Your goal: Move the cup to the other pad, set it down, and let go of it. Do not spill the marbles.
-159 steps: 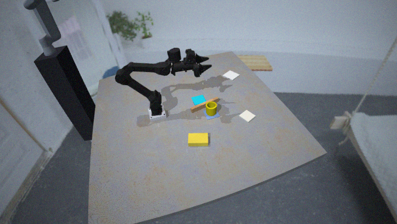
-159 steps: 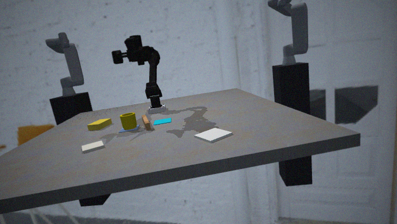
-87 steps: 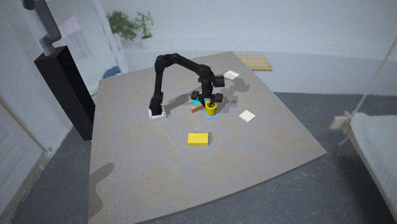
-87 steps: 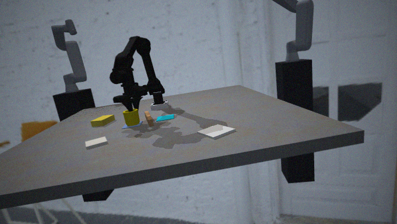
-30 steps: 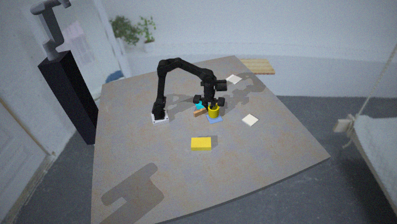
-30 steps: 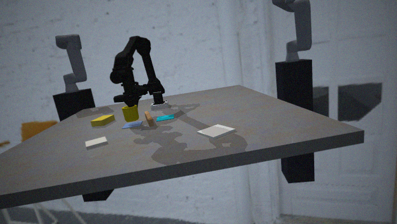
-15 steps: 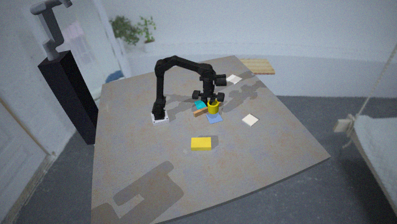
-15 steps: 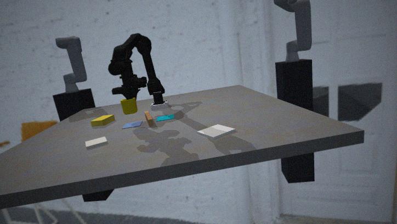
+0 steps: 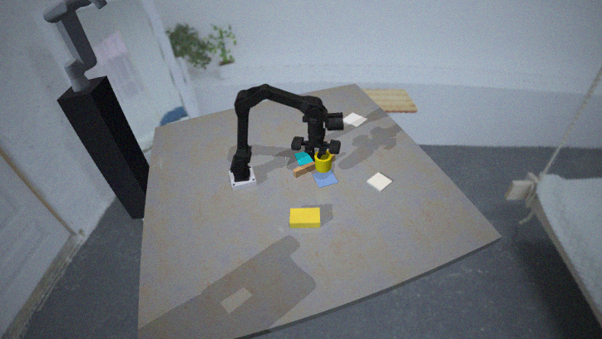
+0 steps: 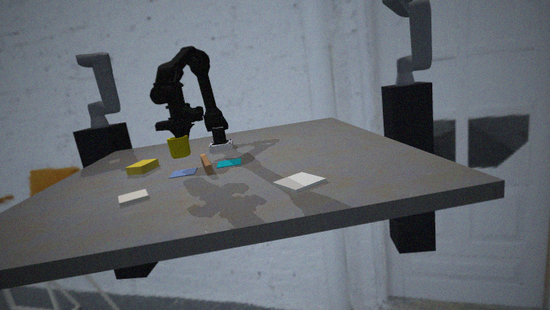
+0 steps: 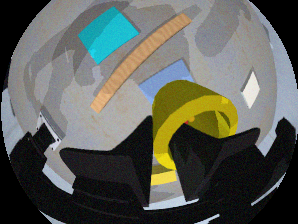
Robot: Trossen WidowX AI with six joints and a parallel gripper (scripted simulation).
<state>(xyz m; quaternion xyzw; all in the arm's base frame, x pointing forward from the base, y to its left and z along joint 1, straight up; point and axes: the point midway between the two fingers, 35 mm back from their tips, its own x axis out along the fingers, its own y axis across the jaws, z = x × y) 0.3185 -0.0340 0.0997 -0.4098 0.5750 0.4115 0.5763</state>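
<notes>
Right now the cyan tile is 3 cm behind my gripper tip, 14 cm to the left of it and 10 cm below it. Round my gripper tip: orange wooden bar: 6 cm to the left, 8 cm below; yellow cup: 2 cm ahead, 1 cm to the right; yellow block: 8 cm behind, 22 cm to the right, 8 cm below.
</notes>
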